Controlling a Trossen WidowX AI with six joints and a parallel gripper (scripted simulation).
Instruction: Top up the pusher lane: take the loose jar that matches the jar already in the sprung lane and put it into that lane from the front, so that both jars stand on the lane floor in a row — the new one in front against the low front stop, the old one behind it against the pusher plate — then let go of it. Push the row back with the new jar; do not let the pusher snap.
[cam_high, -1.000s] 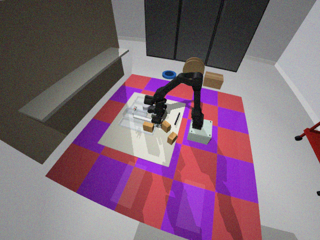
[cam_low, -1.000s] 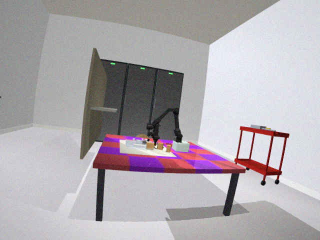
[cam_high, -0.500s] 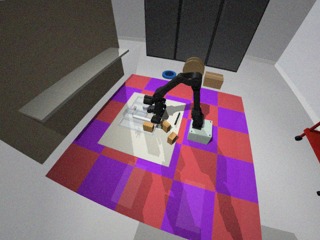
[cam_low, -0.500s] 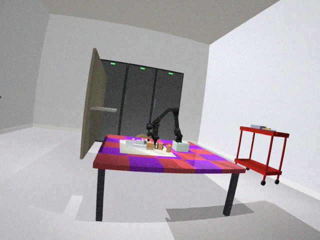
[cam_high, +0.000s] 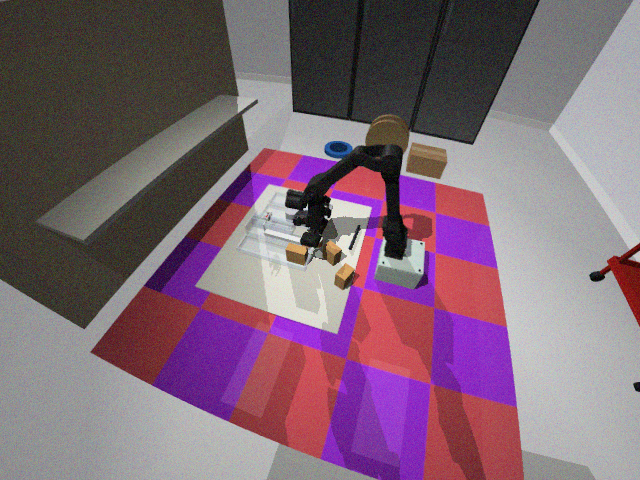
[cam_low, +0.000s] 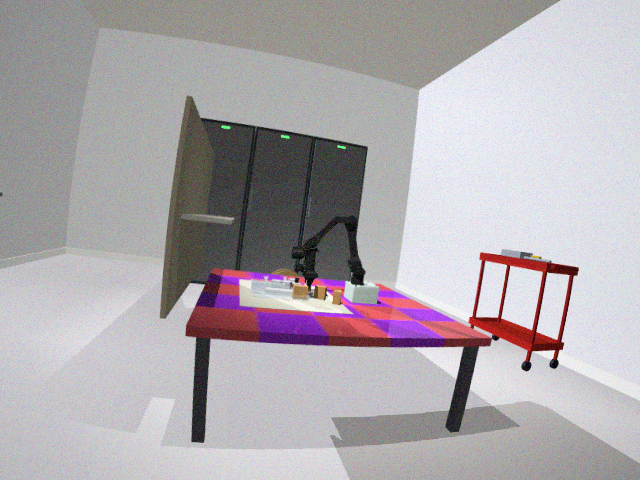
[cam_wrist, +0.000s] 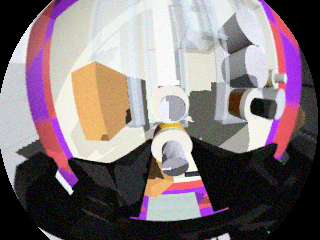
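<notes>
Right now my gripper tip is 50 mm short of the brown box, 80 mm to the right of it and 10 mm above it. Also, from my gripper tip: clear pusher rack: 190 mm ahead, 20 mm to the right, 30 mm below.
</notes>
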